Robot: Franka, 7 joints.
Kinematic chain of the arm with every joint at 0, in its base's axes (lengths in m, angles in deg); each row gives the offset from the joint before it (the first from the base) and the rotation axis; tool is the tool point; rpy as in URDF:
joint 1: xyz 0 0 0.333 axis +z
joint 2: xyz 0 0 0 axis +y
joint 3: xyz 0 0 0.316 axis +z
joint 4: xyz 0.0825 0 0 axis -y
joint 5: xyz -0.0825 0 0.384 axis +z
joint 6: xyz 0 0 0 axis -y
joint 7: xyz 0.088 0 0 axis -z
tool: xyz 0 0 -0.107 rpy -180 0 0
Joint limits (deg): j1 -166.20..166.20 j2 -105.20..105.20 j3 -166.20..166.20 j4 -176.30..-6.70 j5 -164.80..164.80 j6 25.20..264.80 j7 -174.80..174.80
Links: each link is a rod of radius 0.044 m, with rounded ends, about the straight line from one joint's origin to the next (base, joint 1, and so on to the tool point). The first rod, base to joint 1, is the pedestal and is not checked.
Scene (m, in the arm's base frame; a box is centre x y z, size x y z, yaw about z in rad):
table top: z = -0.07
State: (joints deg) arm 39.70 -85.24 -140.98 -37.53 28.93 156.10 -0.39
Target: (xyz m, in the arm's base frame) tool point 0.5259 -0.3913 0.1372
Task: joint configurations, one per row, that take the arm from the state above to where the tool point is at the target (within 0.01 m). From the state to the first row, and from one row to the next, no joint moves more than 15 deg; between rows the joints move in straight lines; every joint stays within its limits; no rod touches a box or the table.
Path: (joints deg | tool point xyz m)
1: 48.41 -85.27 -135.13 -49.77 28.89 152.18 -0.39 | -0.2922 -0.7508 0.0943
2: 57.12 -85.30 -129.28 -62.00 28.85 148.27 -0.39 | -0.0469 -0.7699 0.0660
3: 65.83 -85.33 -123.43 -74.24 28.81 144.35 -0.39 | 0.1918 -0.7093 0.0659
4: 74.54 -85.36 -117.58 -86.48 28.77 140.44 -0.39 | 0.3915 -0.5764 0.0915
5: 83.25 -85.39 -111.73 -98.72 28.73 136.52 -0.39 | 0.5259 -0.3912 0.1372

